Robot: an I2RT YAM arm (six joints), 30 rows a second.
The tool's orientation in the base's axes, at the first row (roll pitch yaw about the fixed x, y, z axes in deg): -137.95, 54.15, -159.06
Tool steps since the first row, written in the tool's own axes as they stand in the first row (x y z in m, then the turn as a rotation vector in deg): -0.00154, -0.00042, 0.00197, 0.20, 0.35, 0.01; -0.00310, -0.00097, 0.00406, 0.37, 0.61, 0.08; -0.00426, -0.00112, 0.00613, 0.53, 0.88, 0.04; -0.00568, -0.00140, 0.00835, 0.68, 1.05, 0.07; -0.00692, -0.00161, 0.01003, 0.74, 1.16, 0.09; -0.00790, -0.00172, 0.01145, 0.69, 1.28, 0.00; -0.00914, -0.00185, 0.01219, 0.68, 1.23, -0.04; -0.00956, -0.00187, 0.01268, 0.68, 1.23, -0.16
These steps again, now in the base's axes. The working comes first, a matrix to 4 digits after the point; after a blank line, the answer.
The tool's axes in the first row as the columns of a matrix, in the base's axes (used below as rounded here):
-0.5470, 0.2417, 0.8015
-0.2093, 0.8875, -0.4104
-0.8106, -0.3923, -0.4349

0.00232, -0.00086, 0.00056, -0.02, 0.26, -0.30; 0.00472, -0.00188, 0.00113, 0.01, 0.43, -0.57; 0.00697, -0.00262, 0.00123, -0.05, 0.65, -0.79; 0.00946, -0.00348, 0.00152, -0.06, 0.76, -0.99; 0.01144, -0.00410, 0.00188, -0.05, 0.84, -1.09; 0.01308, -0.00457, 0.00210, -0.07, 0.99, -1.06; 0.01432, -0.00473, 0.00283, -0.11, 0.97, -1.02; 0.01494, -0.00486, 0.00297, -0.20, 1.01, -0.96
